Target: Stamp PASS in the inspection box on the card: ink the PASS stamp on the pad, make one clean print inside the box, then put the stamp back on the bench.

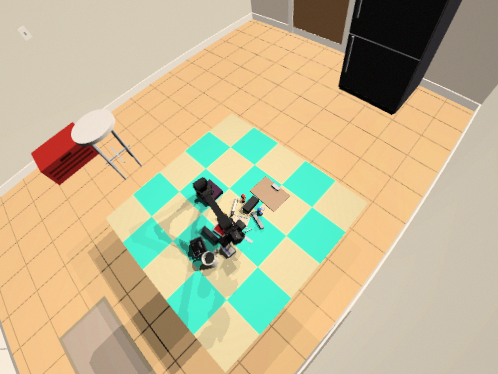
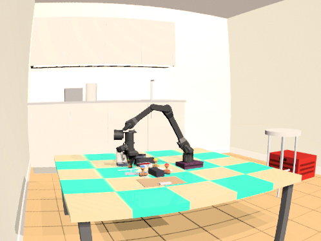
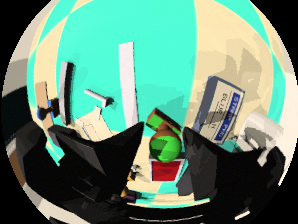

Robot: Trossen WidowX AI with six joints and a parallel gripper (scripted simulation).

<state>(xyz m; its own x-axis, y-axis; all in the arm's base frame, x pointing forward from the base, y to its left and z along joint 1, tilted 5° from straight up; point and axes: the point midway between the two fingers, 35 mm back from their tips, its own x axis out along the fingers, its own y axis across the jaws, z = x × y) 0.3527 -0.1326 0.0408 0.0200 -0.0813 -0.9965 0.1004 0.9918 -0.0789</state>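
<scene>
Now: the green-knobbed stamp right at my gripper tip. From my gripper tip the other things lie so: ruler (30 mm ahead, 50 mm to the left, 20 mm below); then orange-knobbed stamp (150 mm behind, 70 mm to the left); then ink pad (110 mm behind, 10 mm to the right, 20 mm below).
</scene>
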